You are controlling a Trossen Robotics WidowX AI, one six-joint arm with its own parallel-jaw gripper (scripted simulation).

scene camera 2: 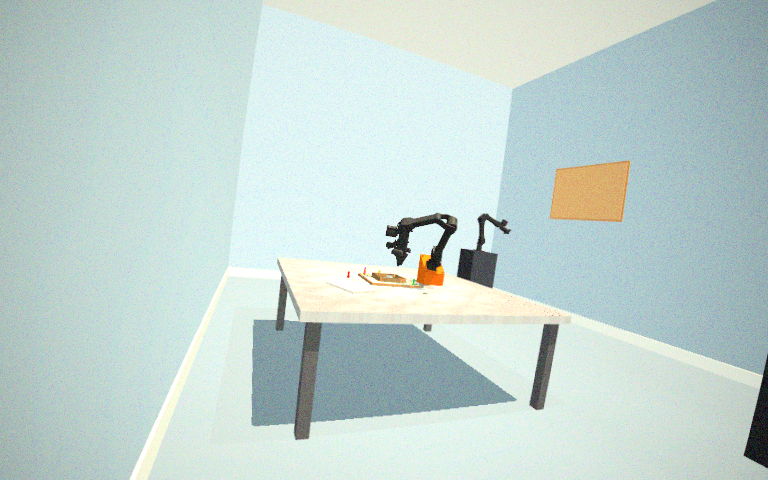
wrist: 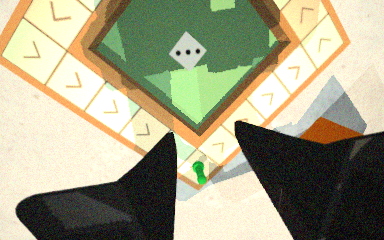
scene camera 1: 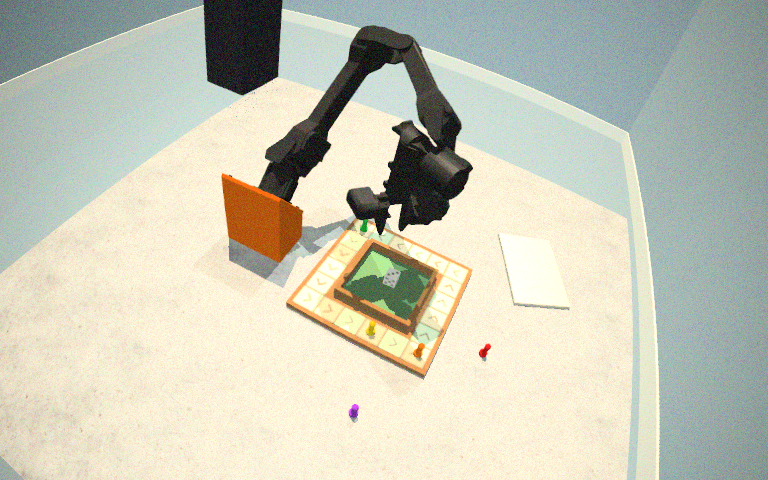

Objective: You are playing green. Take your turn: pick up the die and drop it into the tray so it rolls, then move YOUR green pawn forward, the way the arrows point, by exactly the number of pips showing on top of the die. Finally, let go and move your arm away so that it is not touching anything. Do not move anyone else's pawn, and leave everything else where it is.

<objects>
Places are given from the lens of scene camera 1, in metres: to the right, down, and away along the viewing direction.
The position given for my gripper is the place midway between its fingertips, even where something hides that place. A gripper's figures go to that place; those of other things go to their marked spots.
my gripper (scene camera 1: 389, 231): 0.01, -0.01, 0.80
white sheet (scene camera 1: 534, 278): 0.35, 0.09, 0.91
</objects>
